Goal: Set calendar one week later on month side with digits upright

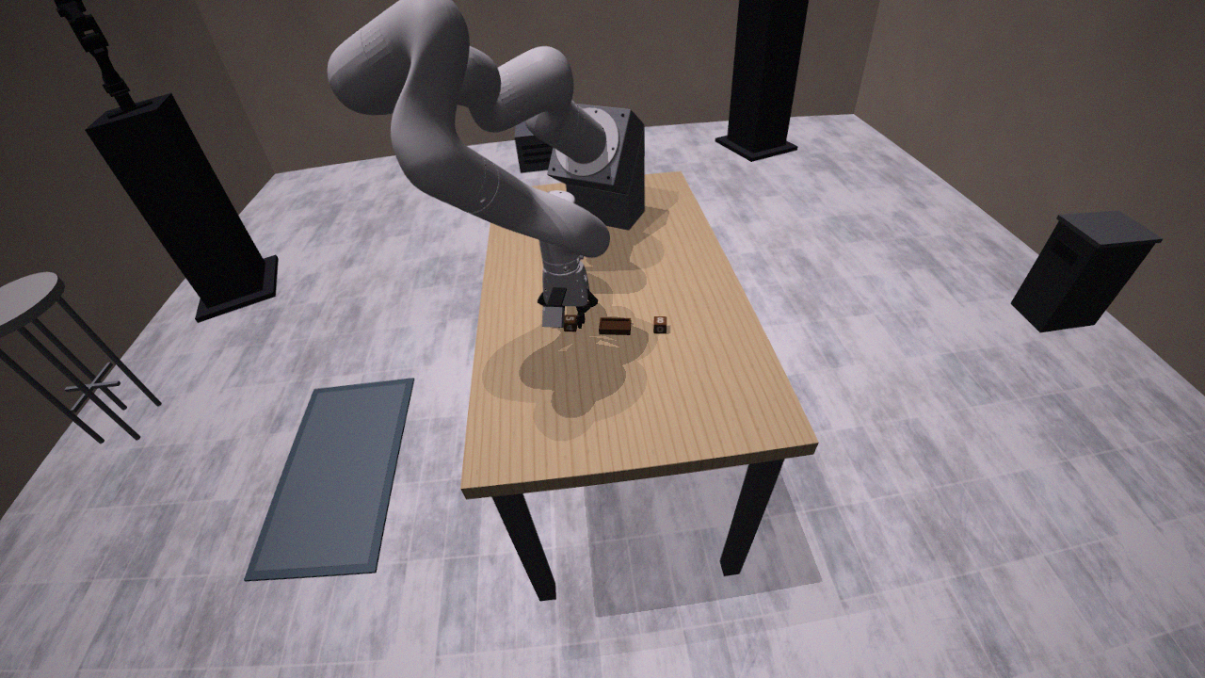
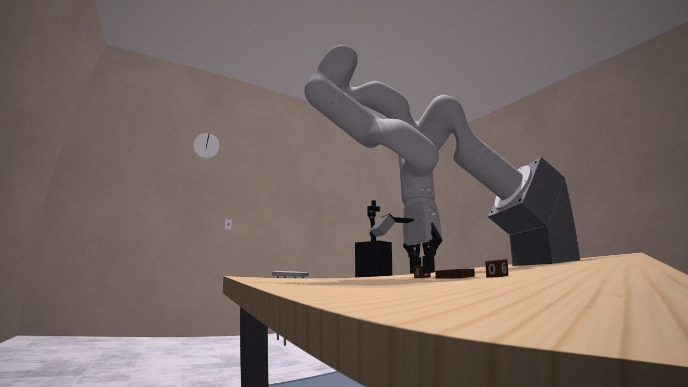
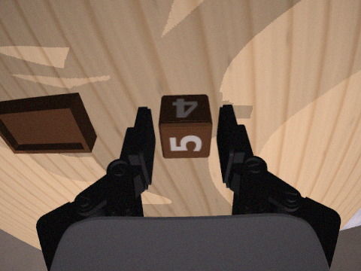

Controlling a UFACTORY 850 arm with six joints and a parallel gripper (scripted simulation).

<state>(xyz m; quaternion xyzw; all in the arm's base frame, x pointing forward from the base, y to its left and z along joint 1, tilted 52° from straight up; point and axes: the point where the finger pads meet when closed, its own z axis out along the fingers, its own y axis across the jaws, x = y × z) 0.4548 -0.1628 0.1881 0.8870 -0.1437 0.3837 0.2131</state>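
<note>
The dark brown tray lies 90 mm to the left of my hand, 60 mm ahead of it and 20 mm below it.
</note>
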